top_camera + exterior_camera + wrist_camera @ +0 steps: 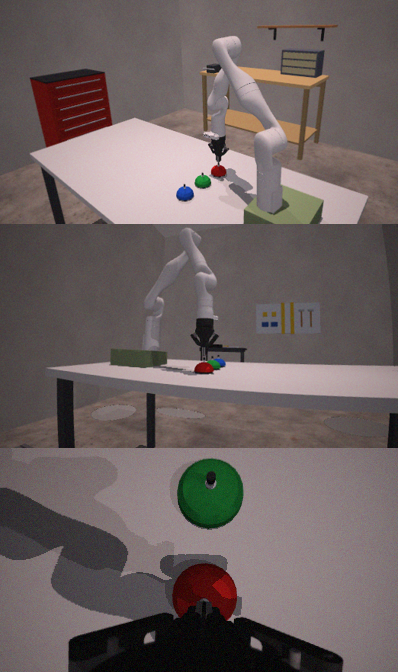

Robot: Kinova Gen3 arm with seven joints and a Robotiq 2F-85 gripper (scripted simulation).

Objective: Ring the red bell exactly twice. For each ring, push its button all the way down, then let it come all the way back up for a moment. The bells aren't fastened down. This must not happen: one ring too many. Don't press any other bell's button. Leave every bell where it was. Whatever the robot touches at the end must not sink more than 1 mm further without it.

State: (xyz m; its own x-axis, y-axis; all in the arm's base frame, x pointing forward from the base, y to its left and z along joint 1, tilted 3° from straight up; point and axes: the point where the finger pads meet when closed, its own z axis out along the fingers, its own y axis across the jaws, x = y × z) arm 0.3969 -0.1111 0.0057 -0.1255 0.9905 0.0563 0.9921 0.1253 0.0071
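Right now the red bell is 50 mm below my hand. Also, from my hand: green bell: 130 mm to the left, 50 mm below, 20 mm behind; then blue bell: 260 mm to the left, 50 mm below, 30 mm behind.
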